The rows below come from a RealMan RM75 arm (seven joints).
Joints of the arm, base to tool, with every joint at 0 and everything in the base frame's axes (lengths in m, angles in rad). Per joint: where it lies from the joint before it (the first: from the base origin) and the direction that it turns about. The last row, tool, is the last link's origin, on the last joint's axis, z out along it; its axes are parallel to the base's.
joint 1: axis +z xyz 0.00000 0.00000 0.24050
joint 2: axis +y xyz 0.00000 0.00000 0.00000
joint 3: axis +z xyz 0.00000 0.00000 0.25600
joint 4: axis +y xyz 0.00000 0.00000 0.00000
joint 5: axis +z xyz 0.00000 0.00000 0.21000
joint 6: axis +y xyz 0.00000 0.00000 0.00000
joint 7: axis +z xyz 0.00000 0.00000 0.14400
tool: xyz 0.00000 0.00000 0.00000
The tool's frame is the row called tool.
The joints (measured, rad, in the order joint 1, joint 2, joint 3, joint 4, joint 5, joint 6, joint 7), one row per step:
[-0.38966, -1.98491, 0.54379, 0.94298, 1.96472, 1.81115, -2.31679]
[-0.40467, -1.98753, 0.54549, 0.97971, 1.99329, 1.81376, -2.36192]
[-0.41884, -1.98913, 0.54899, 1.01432, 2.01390, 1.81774, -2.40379]
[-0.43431, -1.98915, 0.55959, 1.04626, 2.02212, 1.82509, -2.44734]
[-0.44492, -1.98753, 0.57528, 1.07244, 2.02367, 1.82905, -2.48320]
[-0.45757, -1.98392, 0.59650, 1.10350, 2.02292, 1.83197, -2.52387]
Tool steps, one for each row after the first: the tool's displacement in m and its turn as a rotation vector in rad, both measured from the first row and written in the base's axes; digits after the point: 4 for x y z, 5 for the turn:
[0.0049, 0.0043, 0.0024, -0.01827, 0.02358, 0.01430]
[0.0104, 0.0084, 0.0052, -0.03209, 0.04302, 0.02425]
[0.0183, 0.0128, 0.0078, -0.04790, 0.05460, 0.02617]
[0.0250, 0.0162, 0.0098, -0.06095, 0.06536, 0.02592]
[0.0335, 0.0205, 0.0124, -0.07372, 0.08024, 0.02265]

